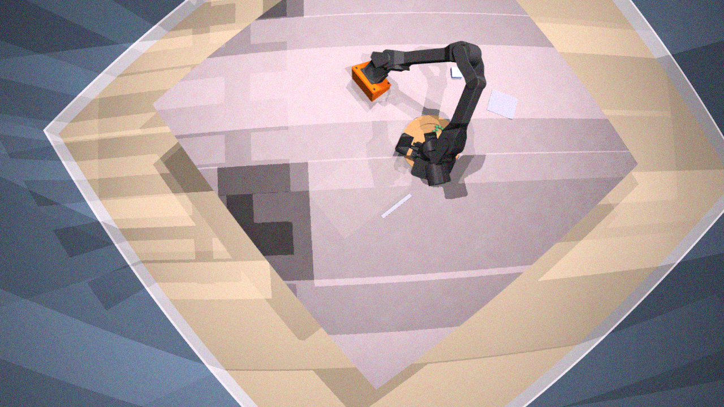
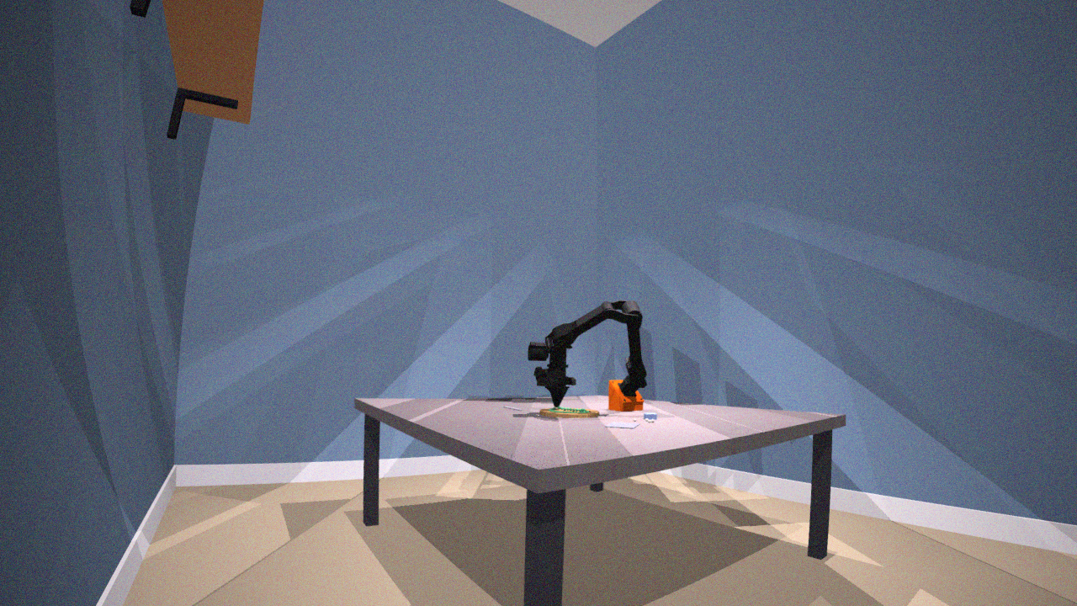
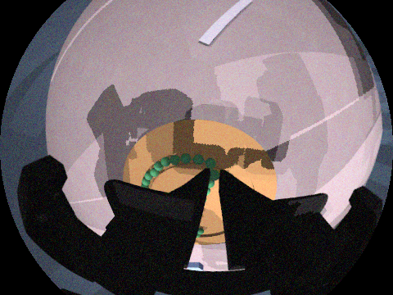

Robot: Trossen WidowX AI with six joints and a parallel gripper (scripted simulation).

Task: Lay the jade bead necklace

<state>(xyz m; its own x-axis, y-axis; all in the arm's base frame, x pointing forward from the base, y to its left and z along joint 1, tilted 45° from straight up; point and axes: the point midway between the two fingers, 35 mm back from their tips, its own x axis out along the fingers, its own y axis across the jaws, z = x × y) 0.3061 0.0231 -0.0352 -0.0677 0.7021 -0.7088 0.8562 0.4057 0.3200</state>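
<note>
The round tan bead board lies 2 cm behind my gripper tip, 5 cm to the left of it and 1 cm below it. The rest, counted from my gripper tip: white strip: 9 cm ahead, 16 cm to the right, 2 cm below; pale square sheet: 1 cm ahead, 36 cm to the left, 2 cm below; blue cube: 17 cm behind, 28 cm to the left, 1 cm below.
</note>
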